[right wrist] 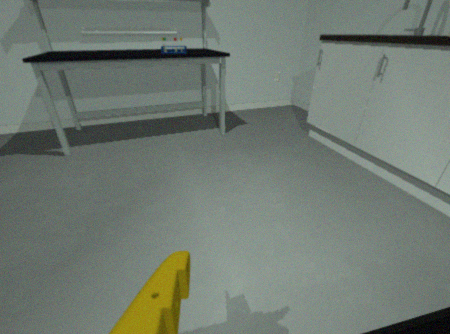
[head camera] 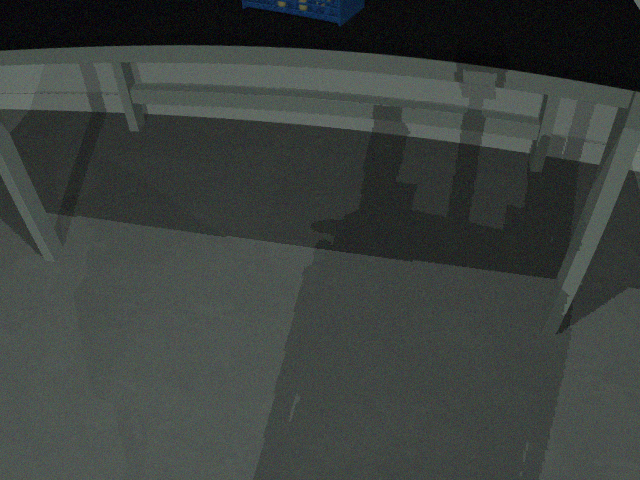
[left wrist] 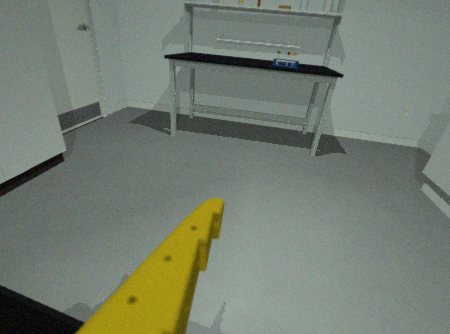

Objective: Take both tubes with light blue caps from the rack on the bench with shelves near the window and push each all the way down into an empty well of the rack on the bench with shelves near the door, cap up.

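Frame: origin at the left arm's base, x left, y back, z up, level; millimetres.
Seen in the pictures: left hand, its tool point: (left wrist: 222,213); right hand, its tool point: (right wrist: 189,268).
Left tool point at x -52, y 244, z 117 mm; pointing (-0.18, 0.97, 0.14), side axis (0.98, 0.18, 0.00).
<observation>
A point is followed by its place in that frame.
A blue tube rack (head camera: 310,7) (left wrist: 286,64) (right wrist: 174,50) stands on the black top of a shelved bench (head camera: 155,28) @(x 430, y -807, z -13 mm) (left wrist: 220,61) @(x -713, y 2277, z -15 mm) (right wrist: 100,55) @(x -754, y 2382, z -13 mm). The head view cuts it off at the top edge, showing its lower part with yellowish tube bottoms. Tiny green, red and yellow caps show above it in both wrist views; light blue caps cannot be made out. My left gripper (left wrist: 217,215) is open, with one notched yellow jaw in view, far from the rack. My right gripper (right wrist: 183,272) is also open, one jaw in view, far from the rack. Neither holds a tube.
The bench's front legs (head camera: 594,227) (left wrist: 173,100) @(x -1155, y 2253, z -407 mm) (right wrist: 222,97) @(x 234, y 2432, z -398 mm) stand on the grey floor. A door (left wrist: 75,60) @(x -2115, y 2114, z -143 mm) and a white cabinet (left wrist: 25,100) @(x -1568, y 1197, z -261 mm) are at the left in the left wrist view. White cupboards (right wrist: 380,100) @(x 1113, y 1501, z -245 mm) with a dark top stand at the right in the right wrist view.
</observation>
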